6 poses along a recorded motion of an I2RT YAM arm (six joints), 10 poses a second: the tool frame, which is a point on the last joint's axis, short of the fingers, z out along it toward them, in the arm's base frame.
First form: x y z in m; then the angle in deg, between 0 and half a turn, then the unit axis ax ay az.
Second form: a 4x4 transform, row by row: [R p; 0 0 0 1], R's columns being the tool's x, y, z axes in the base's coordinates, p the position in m. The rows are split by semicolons. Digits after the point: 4 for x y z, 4 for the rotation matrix.
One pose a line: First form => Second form
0.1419, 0.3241, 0.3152, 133.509, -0.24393, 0.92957, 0.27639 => -0.5880, -0.5833, 0.5604, 0.1419; -0.1824, 0.7705, 0.6107, 0.3241; -0.7880, 0.2569, -0.5595, 0.3152; 0, 0, 0, 1
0.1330, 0.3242, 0.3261, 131.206, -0.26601, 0.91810, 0.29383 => -0.5414, -0.6262, 0.5611, 0.1330; -0.1840, 0.7394, 0.6476, 0.3242; -0.8204, 0.2473, -0.5156, 0.3261; 0, 0, 0, 1
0.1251, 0.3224, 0.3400, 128.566, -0.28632, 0.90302, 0.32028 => -0.4903, -0.6702, 0.5572, 0.1251; -0.1693, 0.7004, 0.6934, 0.3224; -0.8549, 0.2457, -0.4569, 0.3400; 0, 0, 0, 1
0.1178, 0.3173, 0.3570, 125.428, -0.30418, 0.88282, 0.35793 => -0.4335, -0.7159, 0.5474, 0.1178; -0.1325, 0.6515, 0.7470, 0.3173; -0.8913, 0.2513, -0.3773, 0.3570; 0, 0, 0, 1
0.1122, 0.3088, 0.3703, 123.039, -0.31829, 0.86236, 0.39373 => -0.3887, -0.7542, 0.5293, 0.1122; -0.0941, 0.6039, 0.7915, 0.3088; -0.9166, 0.2578, -0.3057, 0.3703; 0, 0, 0, 1
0.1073, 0.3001, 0.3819, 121.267, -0.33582, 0.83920, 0.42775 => -0.3477, -0.7937, 0.4991, 0.1073; -0.0625, 0.5508, 0.8323, 0.3001; -0.9355, 0.2582, -0.2411, 0.3819; 0, 0, 0, 1
